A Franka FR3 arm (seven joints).
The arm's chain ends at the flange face. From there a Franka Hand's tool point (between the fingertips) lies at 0.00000 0.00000 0.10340 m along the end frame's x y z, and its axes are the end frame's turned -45 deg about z.
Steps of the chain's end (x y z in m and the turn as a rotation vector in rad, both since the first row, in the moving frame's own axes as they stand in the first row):
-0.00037 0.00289 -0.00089 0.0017 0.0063 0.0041
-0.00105 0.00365 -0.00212 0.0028 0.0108 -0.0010
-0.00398 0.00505 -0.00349 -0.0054 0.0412 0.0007
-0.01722 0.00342 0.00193 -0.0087 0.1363 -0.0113
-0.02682 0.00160 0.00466 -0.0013 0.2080 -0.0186
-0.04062 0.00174 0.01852 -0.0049 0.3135 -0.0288
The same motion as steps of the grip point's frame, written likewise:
-0.00172 0.00212 -0.00089 -0.0033 0.0057 0.0041
-0.00233 0.00242 -0.00213 -0.0057 0.0096 -0.0010
-0.00377 0.00416 -0.00358 -0.0330 0.0253 0.0007
-0.00523 0.00076 0.00097 -0.1025 0.0902 -0.0113
-0.00495 -0.00278 0.00243 -0.1480 0.1462 -0.0186
-0.00743 -0.00492 0.01348 -0.2251 0.2182 -0.0288

